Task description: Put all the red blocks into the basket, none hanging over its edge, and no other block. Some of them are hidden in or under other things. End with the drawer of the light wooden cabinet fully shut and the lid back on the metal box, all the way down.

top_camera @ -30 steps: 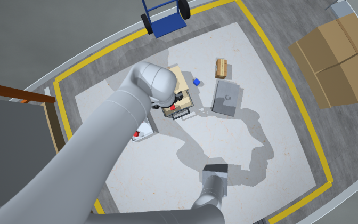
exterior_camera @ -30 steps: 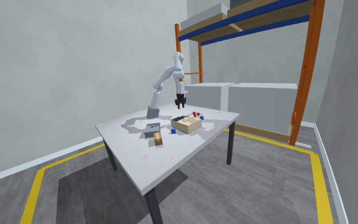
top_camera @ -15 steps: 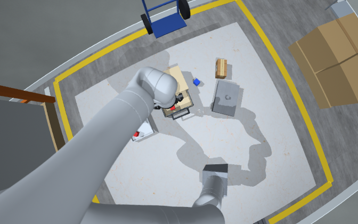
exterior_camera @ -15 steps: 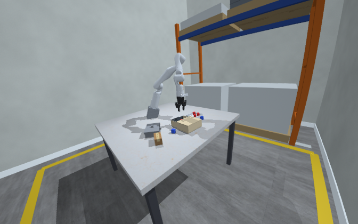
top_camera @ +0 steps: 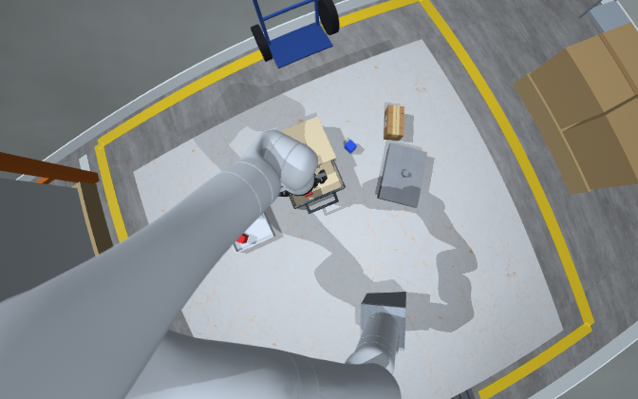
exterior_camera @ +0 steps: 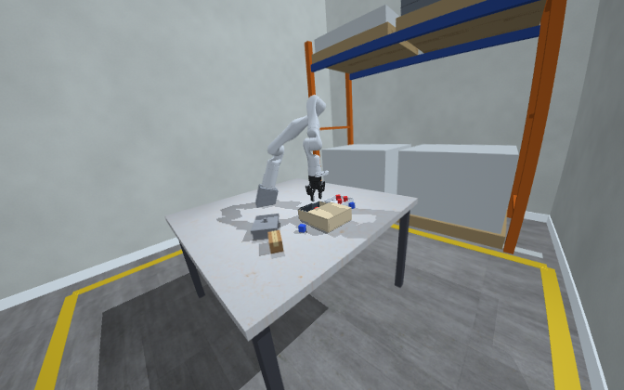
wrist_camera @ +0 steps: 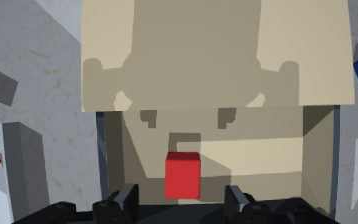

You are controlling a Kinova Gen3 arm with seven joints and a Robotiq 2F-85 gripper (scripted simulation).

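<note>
My gripper is now 1 cm short of the drawer, 3 cm to the left of it and 8 cm above it. Also, from my hand: basket (1 cm ahead, 24 cm to the left, 10 cm below); light wooden cabinet (7 cm ahead, 4 cm to the right, 8 cm below); lid (12 cm behind, 30 cm to the right, 6 cm below).
</note>
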